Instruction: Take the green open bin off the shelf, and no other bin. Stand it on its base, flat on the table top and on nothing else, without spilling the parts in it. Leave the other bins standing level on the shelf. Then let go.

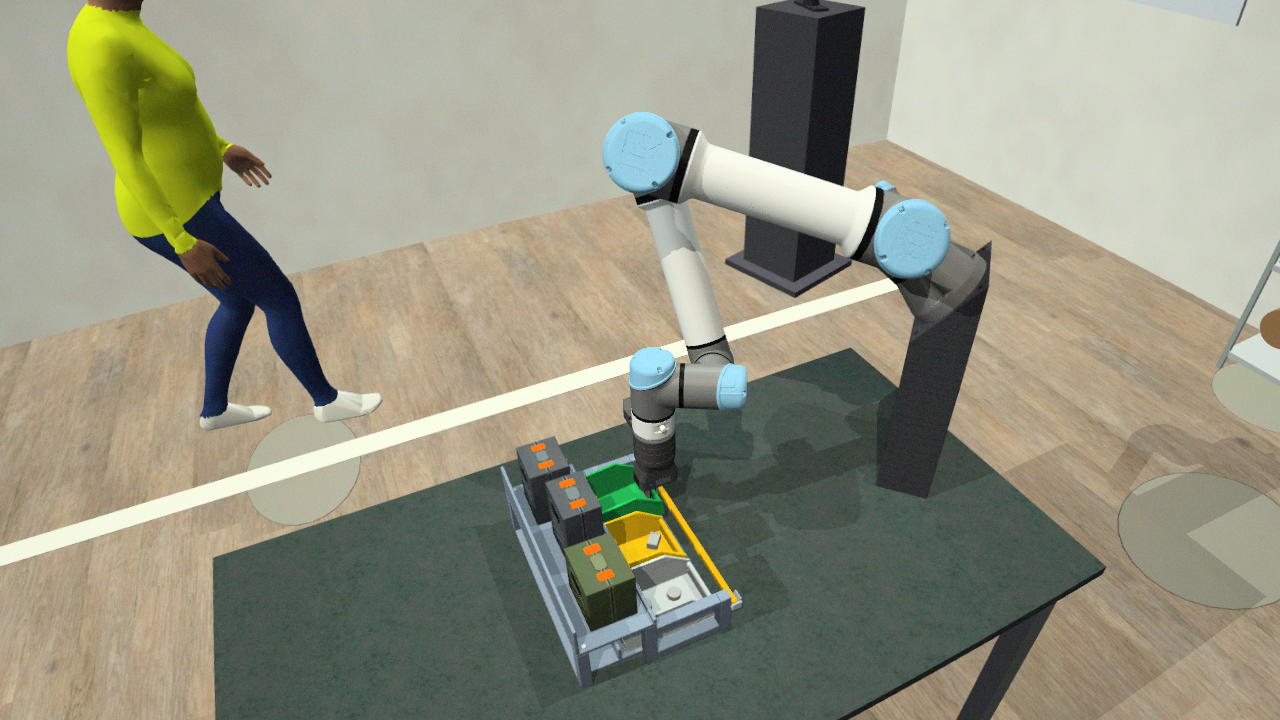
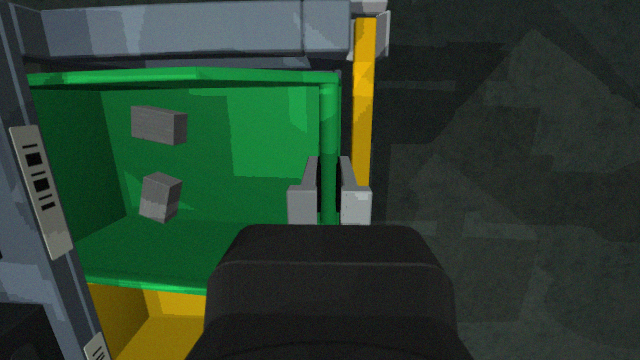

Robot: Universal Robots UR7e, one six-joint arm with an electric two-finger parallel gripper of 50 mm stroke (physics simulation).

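Where they show: gripper, fingertip midpoint: (image 1: 650, 493) (image 2: 328, 173); arm's base at its link origin: (image 1: 951, 291).
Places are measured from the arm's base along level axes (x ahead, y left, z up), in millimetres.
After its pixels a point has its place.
Note:
The green open bin (image 1: 617, 488) @(x 503, y -343, z -392 mm) (image 2: 270, 135) @(x 501, y -311, z -397 mm) is over its bay at the far end of the shelf, looking about level. Its underside is hidden, so any small gap below cannot be told. Two grey block parts (image 2: 157, 125) @(x 566, y -339, z -389 mm) (image 2: 160, 197) @(x 587, y -294, z -390 mm) lie inside it. My gripper (image 1: 651, 491) @(x 472, y -279, z -381 mm) (image 2: 328, 173) @(x 472, y -279, z -381 mm) is shut on the green bin's front lip, one finger inside and one outside. The yellow bin (image 1: 626, 537) @(x 564, y -246, z -406 mm) (image 2: 172, 332) @(x 649, y -173, z -403 mm) stands beside it, with a grey part (image 1: 653, 540) @(x 532, y -206, z -406 mm). The light grey bin (image 1: 657, 595) @(x 602, y -119, z -420 mm) holds a round part (image 1: 674, 591) @(x 579, y -100, z -411 mm). Both stand level on the shelf (image 1: 584, 667) @(x 799, y -69, z -368 mm) (image 2: 175, 30) @(x 513, y -368, z -344 mm).
A yellow bar (image 1: 698, 544) @(x 502, y -119, z -364 mm) (image 2: 363, 90) @(x 441, y -320, z -365 mm) runs along the shelf's front, close outside the gripper's outer finger. Three closed boxes (image 1: 542, 465) @(x 668, y -330, z -206 mm) (image 1: 575, 514) @(x 698, y -198, z -197 mm) (image 1: 601, 577) @(x 729, y -98, z -231 mm) stand along the shelf's back. The dark table (image 1: 850, 573) @(x 311, y 82, z -429 mm) extends beyond the bar. A person (image 1: 161, 116) is on the floor beyond.

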